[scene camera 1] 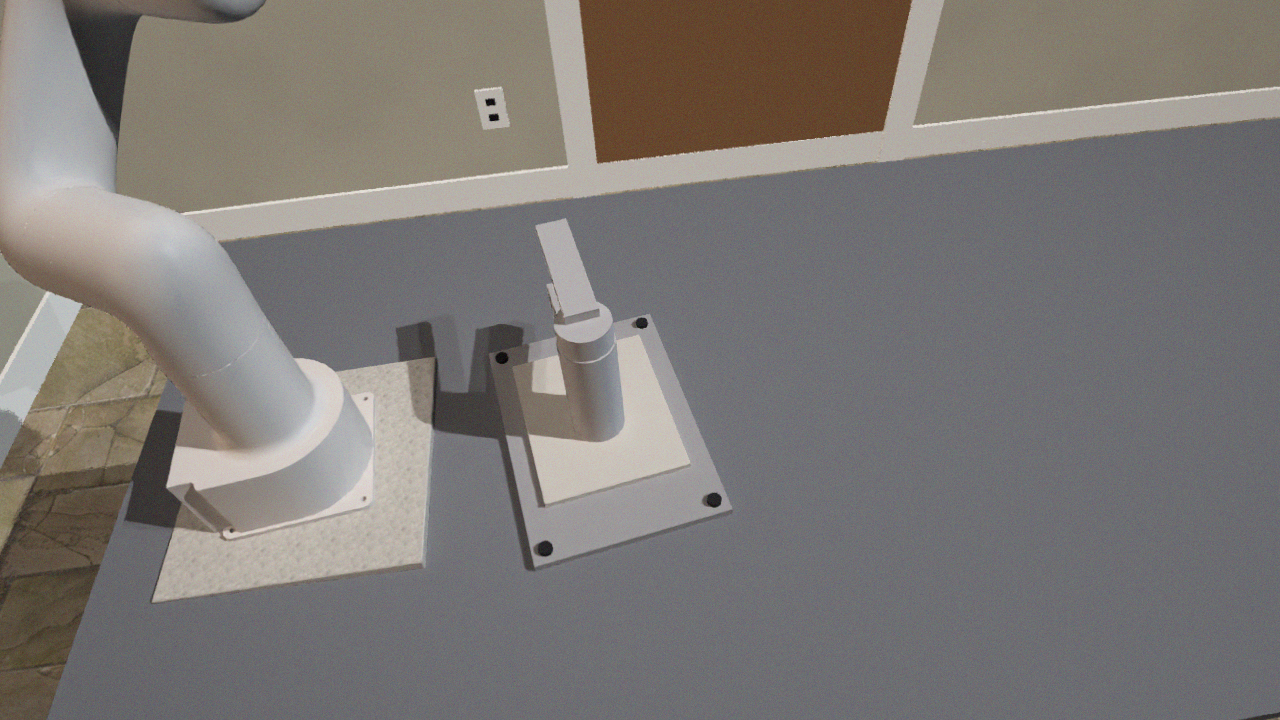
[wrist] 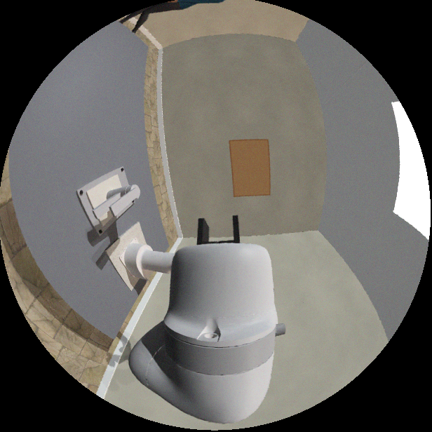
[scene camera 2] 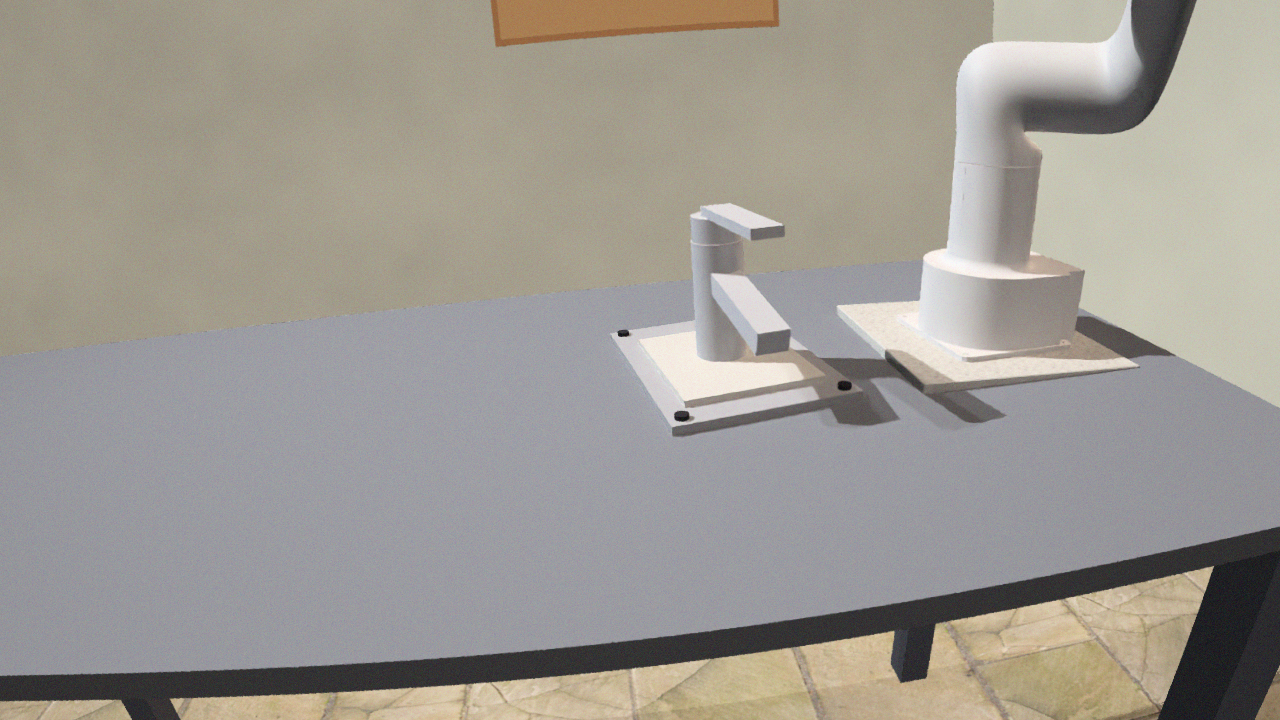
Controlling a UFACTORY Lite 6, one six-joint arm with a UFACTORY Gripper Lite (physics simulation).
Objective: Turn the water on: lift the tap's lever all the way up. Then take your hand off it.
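Frame: origin at the arm's base, x ahead, y left, z up, level; metres.
Seen in the pictures: arm's base at its link origin: (scene camera 1: 308, 462) (scene camera 2: 977, 333).
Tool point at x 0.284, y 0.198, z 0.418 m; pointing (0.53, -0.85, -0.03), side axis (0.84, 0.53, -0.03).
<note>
Offsets run from my tool point to a thing's top centre. Level surfaces: height alone.
The grey tap's upright body @(dx -0.017, dy -0.226, dz -0.300 m) (scene camera 1: 595, 394) (scene camera 2: 707, 308) stands on a mounting plate @(dx -0.017, dy -0.226, dz -0.412 m) (scene camera 1: 626, 528) (scene camera 2: 653, 380). Its flat lever @(dx -0.020, dy -0.168, dz -0.268 m) (scene camera 1: 565, 266) (scene camera 2: 741, 220) (wrist: 125, 201) sticks out from the top of the body, above the spout @(dx -0.021, dy -0.156, dz -0.325 m) (scene camera 2: 750, 308), on the same side. In scene camera 2 the lever looks close to level; its exact angle is hard to tell. In scene camera 1 the lever hides most of the spout. My gripper (wrist: 219, 220) shows two dark fingers standing apart with nothing between them. It is far from the tap and touches no part of it. The gripper is out of both scene views.
My arm's base (scene camera 1: 268, 474) (scene camera 2: 998, 304) stands on a speckled slab (scene camera 1: 393, 537) (scene camera 2: 863, 322) beside the tap's plate. Black bolt heads stand at the plate's corners. The grey table @(dz -0.424 m) (scene camera 1: 939, 402) (scene camera 2: 358, 501) stretches away on the tap's other side. A wall runs behind the table.
</note>
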